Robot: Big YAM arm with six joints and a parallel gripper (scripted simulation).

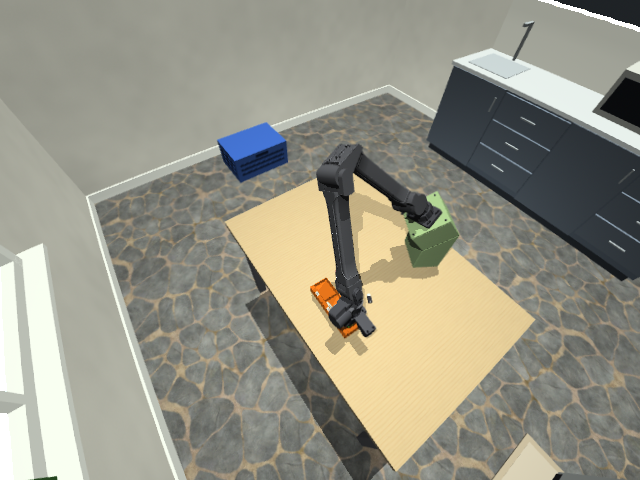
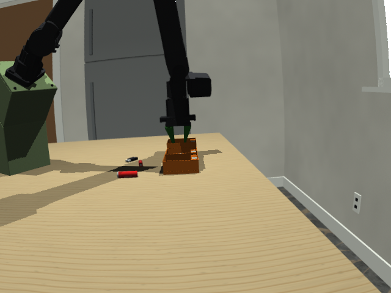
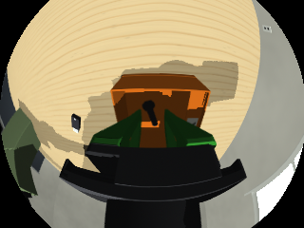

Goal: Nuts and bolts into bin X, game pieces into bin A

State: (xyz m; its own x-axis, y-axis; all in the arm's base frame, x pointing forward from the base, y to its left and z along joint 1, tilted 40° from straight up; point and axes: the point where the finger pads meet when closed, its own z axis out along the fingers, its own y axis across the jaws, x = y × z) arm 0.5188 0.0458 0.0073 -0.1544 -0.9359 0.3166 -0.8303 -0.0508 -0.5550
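Right now my hand is 1 cm above the dark bolt. Round my hand: white domino 10 cm to the right, 2 cm below, 1 cm ahead; then orange three-compartment bin tray 8 cm to the right, 1 cm behind; then white die 8 cm to the right, 1 cm below, 1 cm behind.
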